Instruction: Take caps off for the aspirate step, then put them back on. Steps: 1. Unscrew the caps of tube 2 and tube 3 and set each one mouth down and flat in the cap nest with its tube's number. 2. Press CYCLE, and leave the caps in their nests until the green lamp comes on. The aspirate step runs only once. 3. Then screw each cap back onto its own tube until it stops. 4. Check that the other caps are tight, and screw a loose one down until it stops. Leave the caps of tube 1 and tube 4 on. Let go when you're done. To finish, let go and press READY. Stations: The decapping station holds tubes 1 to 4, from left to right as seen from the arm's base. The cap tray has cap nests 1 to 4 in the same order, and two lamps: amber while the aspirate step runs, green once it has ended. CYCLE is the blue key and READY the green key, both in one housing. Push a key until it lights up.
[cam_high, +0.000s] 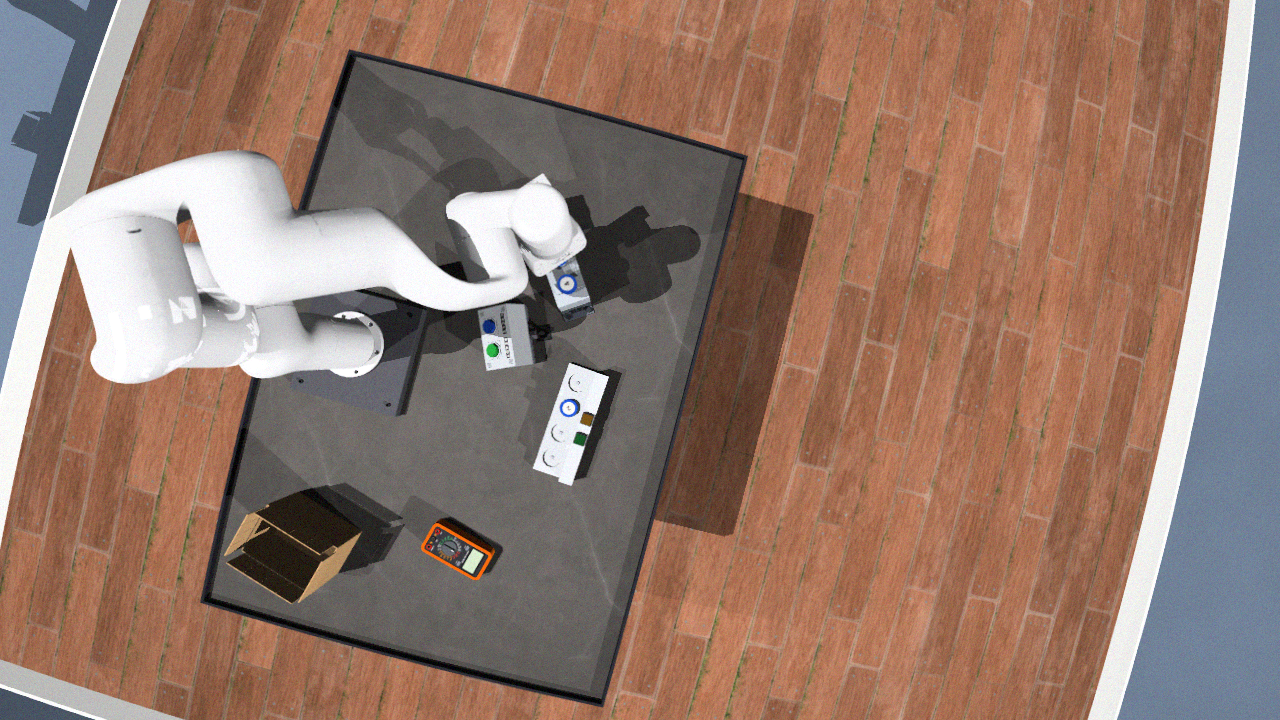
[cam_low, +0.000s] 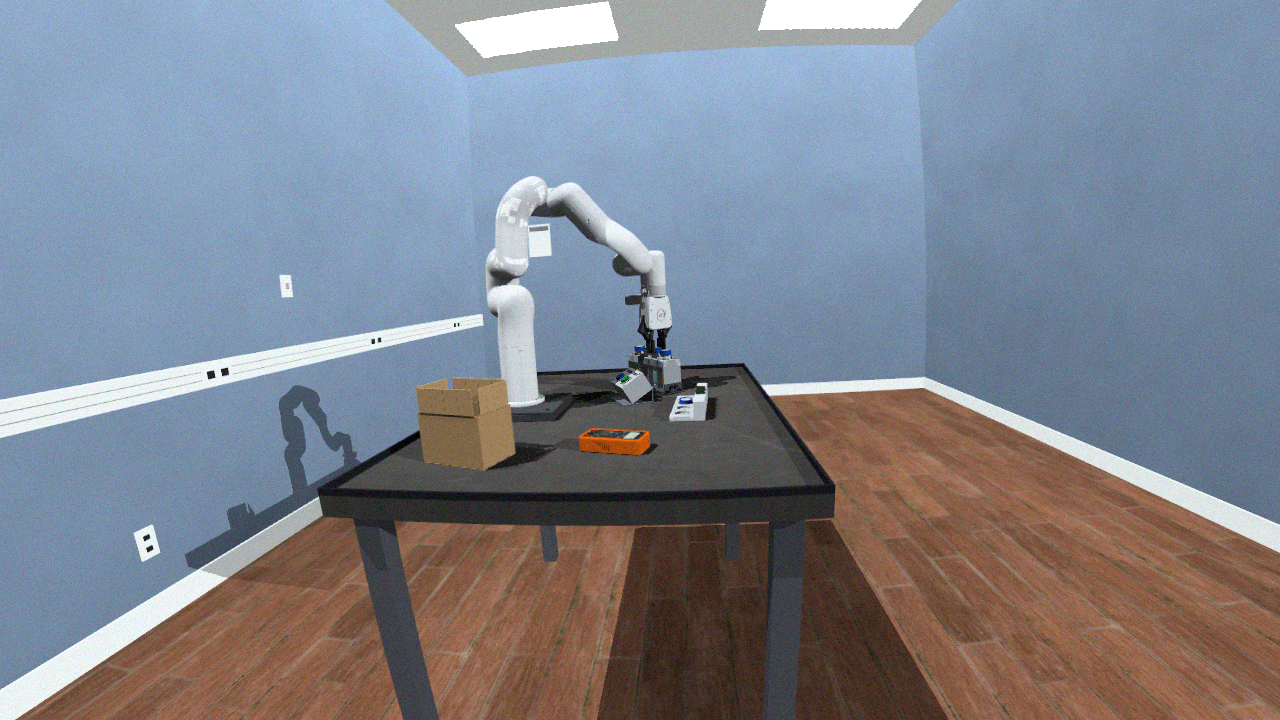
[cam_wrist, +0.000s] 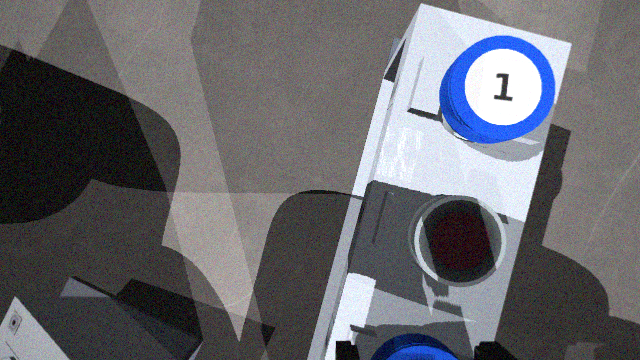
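My gripper is now 90 mm past the blue cycle key, 150 mm to the left of it and 60 mm above it. Round my hand: green ready key: 70 mm behind, 190 mm to the right, 60 mm below; raised table edge: 310 mm ahead, 250 mm to the right, 120 mm below; key housing: 70 mm behind, 170 mm to the right, 80 mm below.
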